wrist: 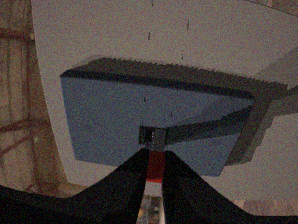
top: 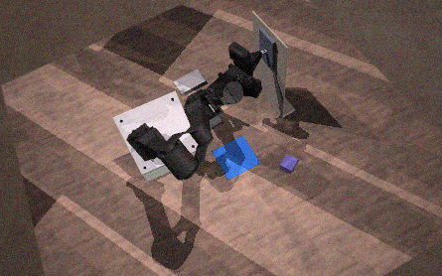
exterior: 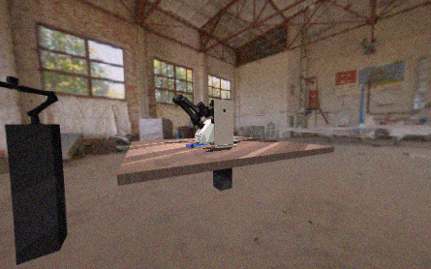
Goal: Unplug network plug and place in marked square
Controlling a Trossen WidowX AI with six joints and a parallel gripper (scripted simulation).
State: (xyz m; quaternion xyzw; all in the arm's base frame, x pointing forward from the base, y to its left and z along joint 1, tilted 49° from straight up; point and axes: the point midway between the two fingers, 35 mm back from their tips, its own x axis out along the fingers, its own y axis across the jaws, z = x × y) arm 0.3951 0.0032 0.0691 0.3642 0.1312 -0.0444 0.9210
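The blue marked square is 27 cm below my gripper tip, 19 cm behind it and 11 cm to the right of it. From my gripper tip the other things lie so: grey panel (11 cm below, 4 cm ahead); then plug (right at my gripper tip).
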